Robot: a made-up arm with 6 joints. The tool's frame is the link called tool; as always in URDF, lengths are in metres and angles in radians. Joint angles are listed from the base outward. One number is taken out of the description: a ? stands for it. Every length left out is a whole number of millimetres.
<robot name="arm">
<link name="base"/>
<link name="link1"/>
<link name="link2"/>
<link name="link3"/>
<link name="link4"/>
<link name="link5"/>
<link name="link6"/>
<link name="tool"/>
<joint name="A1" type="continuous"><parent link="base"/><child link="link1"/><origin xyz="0.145 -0.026 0.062" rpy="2.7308 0.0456 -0.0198"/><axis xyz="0 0 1"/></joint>
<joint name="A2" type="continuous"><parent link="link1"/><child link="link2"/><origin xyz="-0.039 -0.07 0" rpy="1.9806 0.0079 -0.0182"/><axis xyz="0 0 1"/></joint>
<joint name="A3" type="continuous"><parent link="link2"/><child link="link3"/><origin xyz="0.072 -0.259 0" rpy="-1.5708 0 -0.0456"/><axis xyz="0 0 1"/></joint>
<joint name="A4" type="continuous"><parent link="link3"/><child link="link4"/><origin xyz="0.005 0.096 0" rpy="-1.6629 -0.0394 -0.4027"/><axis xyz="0 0 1"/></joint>
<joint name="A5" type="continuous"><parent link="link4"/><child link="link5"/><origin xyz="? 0.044 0" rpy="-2.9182 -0.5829 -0.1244"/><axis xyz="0 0 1"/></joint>
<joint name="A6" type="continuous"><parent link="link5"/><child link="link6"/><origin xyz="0.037 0.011 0" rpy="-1.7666 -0.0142 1.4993"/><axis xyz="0 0 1"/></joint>
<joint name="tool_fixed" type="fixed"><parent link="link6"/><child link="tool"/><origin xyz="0.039 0.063 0" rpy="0.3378 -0.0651 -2.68"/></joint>
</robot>
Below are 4 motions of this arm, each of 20 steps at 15 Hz.
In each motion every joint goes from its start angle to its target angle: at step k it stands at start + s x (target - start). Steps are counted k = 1, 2, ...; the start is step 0. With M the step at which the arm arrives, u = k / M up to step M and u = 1 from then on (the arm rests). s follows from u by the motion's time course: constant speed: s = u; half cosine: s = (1 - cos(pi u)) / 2; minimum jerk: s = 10 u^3 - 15 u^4 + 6 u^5.
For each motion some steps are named. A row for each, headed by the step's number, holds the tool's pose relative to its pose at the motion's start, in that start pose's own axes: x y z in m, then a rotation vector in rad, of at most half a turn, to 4 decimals.
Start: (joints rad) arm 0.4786 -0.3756 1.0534 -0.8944 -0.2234 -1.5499
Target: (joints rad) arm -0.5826 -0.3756 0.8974 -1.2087 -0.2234 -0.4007
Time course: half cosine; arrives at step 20
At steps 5, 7, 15, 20:
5: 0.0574 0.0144 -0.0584 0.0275 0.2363 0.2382
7: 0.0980 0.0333 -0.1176 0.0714 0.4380 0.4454
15: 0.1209 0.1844 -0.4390 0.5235 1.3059 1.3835
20: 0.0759 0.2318 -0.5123 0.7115 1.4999 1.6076

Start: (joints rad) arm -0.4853 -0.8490 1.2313 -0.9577 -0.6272 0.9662
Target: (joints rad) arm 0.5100 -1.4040 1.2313 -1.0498 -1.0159 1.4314
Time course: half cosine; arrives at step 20
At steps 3, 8, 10, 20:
3: -0.0062 0.0364 0.0245 -0.0622 0.0272 -0.0178
8: -0.0013 0.2581 0.1294 -0.3944 0.2068 -0.1040
10: 0.0269 0.3882 0.1609 -0.5678 0.3250 -0.1463
20: 0.2154 0.8032 0.1052 -1.0924 0.8063 -0.2899

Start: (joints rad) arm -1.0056 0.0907 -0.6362 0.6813 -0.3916 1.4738
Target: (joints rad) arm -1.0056 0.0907 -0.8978 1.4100 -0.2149 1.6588
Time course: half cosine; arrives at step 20
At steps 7, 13, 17, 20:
7: 0.0042 0.1010 -0.0100 -0.1207 -0.0068 -0.0971
13: 0.0489 0.2569 -0.0541 -0.3075 -0.0041 -0.2742
17: 0.0869 0.3213 -0.0846 -0.3909 0.0040 -0.3656
20: 0.0980 0.3358 -0.0930 -0.4110 0.0067 -0.3889

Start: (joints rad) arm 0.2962 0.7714 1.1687 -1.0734 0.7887 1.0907
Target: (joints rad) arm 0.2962 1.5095 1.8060 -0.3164 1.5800 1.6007
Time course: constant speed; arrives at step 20
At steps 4, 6, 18, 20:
4: 0.0831 0.0527 -0.0177 0.0908 0.0152 -0.0916
6: 0.1299 0.0767 -0.0313 0.1257 0.0190 -0.1357
18: 0.4353 0.1494 -0.2031 0.1809 0.0331 -0.3457
20: 0.4801 0.1463 -0.2475 0.1667 0.0417 -0.3671

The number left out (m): -0.436
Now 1 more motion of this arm.
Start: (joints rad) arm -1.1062 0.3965 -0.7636 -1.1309 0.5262 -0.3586
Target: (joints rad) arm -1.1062 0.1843 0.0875 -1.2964 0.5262 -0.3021
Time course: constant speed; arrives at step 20
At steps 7, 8, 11, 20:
7: -0.0428 0.1077 0.0157 -0.0738 0.0153 -0.2822
8: -0.0472 0.1228 0.0168 -0.0814 0.0165 -0.3229
11: -0.0582 0.1670 0.0187 -0.0997 0.0188 -0.4455
20: -0.0738 0.2866 0.0144 -0.1116 0.0111 -0.8138

